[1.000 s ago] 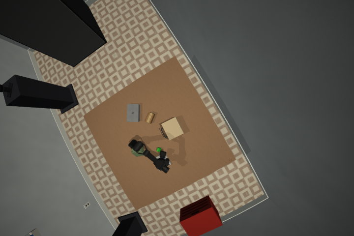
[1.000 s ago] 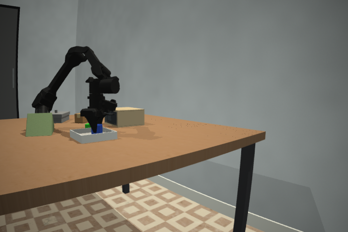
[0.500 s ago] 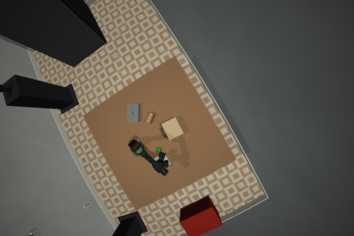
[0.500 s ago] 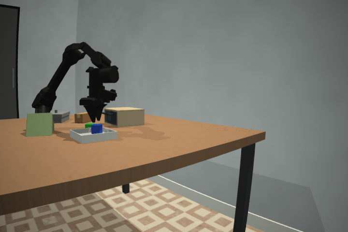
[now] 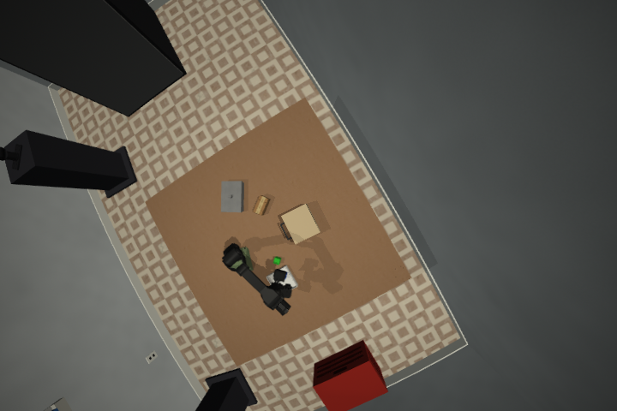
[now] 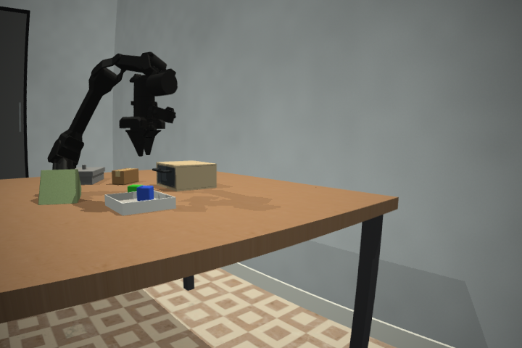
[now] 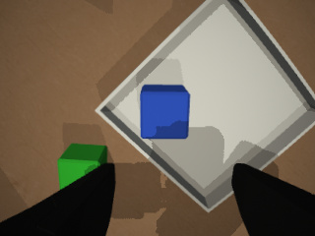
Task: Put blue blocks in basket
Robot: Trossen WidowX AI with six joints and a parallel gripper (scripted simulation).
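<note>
Right now my hand is 9 cm past the grey lidded box, 57 cm to the right of it and 11 cm above it. Also, from my hand: brown box 6 cm ahead, 44 cm to the left, 13 cm below; then white basket 3 cm behind, 3 cm to the right, 15 cm below; then tan drawer unit 24 cm ahead, 24 cm to the left, 13 cm below.
</note>
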